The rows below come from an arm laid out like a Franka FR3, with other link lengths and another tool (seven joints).
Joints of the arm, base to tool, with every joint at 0 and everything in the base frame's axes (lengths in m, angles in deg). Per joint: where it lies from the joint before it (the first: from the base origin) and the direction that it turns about. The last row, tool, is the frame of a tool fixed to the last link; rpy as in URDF.
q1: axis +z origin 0 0 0.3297
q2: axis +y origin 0 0 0
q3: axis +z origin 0 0 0.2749
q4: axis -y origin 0.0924 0 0
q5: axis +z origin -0.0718 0 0.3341
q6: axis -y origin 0 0 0
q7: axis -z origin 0.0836 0 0
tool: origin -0.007 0.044 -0.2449 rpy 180 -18.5 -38.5
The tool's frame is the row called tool.
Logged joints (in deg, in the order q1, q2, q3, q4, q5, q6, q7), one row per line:
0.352, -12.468, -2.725, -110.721, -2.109, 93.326, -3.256
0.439, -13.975, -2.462, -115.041, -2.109, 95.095, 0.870
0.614, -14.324, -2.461, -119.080, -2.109, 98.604, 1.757
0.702, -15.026, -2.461, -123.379, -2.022, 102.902, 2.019
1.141, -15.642, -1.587, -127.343, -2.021, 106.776, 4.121
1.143, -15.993, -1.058, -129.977, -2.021, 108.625, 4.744
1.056, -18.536, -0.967, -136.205, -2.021, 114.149, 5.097
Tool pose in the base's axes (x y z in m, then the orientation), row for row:
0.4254, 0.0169, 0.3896, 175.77, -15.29, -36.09
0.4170, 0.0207, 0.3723, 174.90, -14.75, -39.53
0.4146, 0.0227, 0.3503, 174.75, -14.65, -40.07
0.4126, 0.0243, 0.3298, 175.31, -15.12, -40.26
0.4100, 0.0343, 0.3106, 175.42, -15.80, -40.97
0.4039, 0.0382, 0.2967, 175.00, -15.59, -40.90
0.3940, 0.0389, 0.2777, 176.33, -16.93, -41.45
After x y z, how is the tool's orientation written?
As angles about the fixed x, y, z axes (roll, pitch, yaw), in degrees.
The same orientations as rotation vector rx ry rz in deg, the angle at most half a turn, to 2 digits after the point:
161.51, -53.51, 19.77
158.99, -58.17, 18.07
158.58, -58.89, 17.77
158.74, -59.17, 18.72
158.07, -60.06, 19.61
157.85, -59.94, 19.08
158.01, -60.65, 21.64

